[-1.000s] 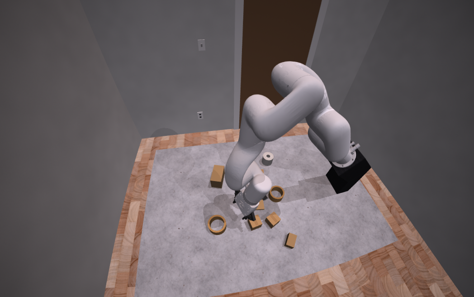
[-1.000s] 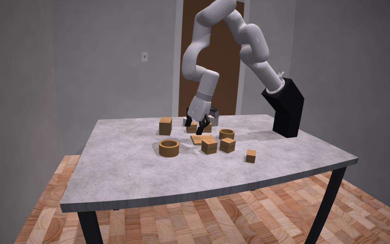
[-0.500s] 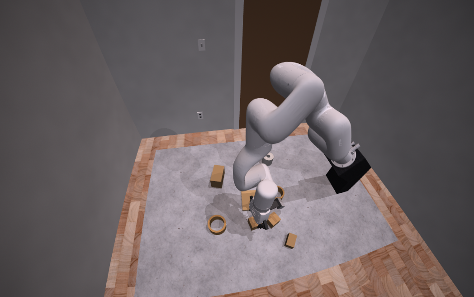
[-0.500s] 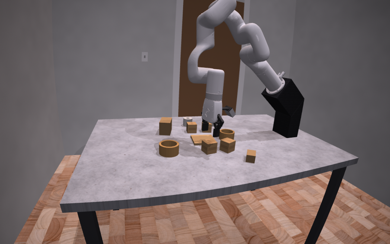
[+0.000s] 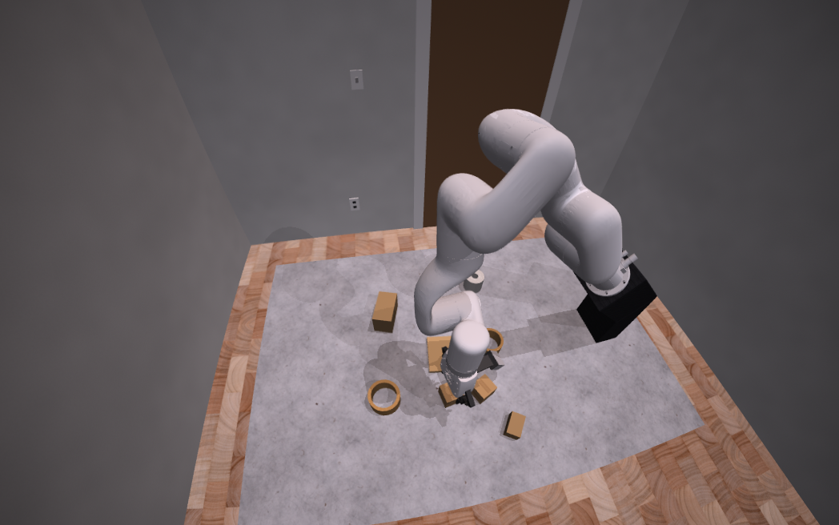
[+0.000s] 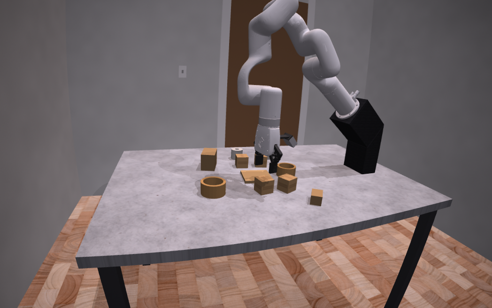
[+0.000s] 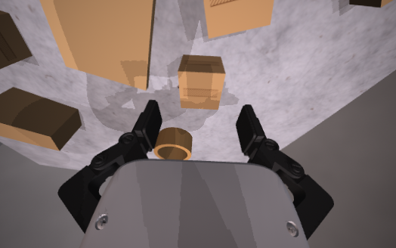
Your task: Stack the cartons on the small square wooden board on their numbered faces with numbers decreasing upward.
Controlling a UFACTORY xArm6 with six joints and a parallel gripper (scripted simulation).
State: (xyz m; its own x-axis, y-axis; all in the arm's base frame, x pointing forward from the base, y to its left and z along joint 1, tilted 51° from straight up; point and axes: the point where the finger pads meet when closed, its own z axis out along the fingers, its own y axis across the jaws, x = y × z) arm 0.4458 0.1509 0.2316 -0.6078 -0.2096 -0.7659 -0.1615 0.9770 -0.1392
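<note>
Now: the board 140 mm to the right of my hand, 100 mm below it and 10 mm behind it. From my hand the other things lie so: plain carton: 300 mm to the right, 170 mm ahead, 60 mm below; then brown cube: 160 mm behind, 120 mm to the left, 80 mm below.
</note>
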